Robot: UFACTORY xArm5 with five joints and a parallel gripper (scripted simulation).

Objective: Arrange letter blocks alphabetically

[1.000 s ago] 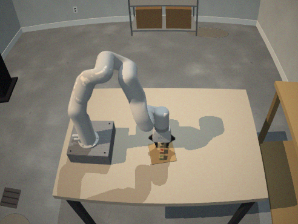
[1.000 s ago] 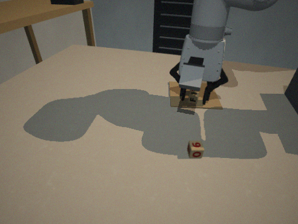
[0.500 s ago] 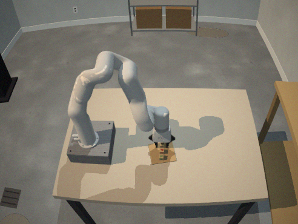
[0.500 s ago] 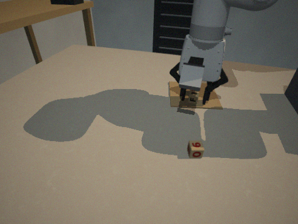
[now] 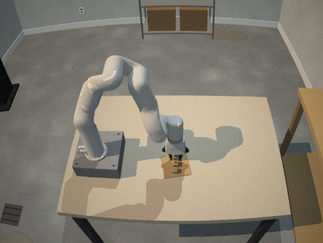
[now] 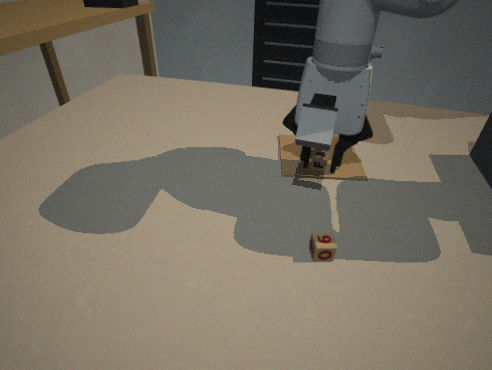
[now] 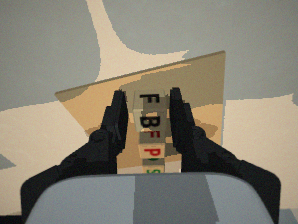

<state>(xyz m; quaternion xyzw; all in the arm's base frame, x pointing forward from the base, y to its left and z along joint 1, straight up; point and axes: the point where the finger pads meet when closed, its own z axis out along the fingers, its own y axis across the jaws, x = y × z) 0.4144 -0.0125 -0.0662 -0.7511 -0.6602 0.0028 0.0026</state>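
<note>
The tan mat lies 4 cm to the right of my hand and 2 cm below it. Also, from my hand: green-marked block (8 cm to the right, 1 cm below, 1 cm behind); red-marked block (19 cm to the left, 1 cm below, 1 cm ahead).
</note>
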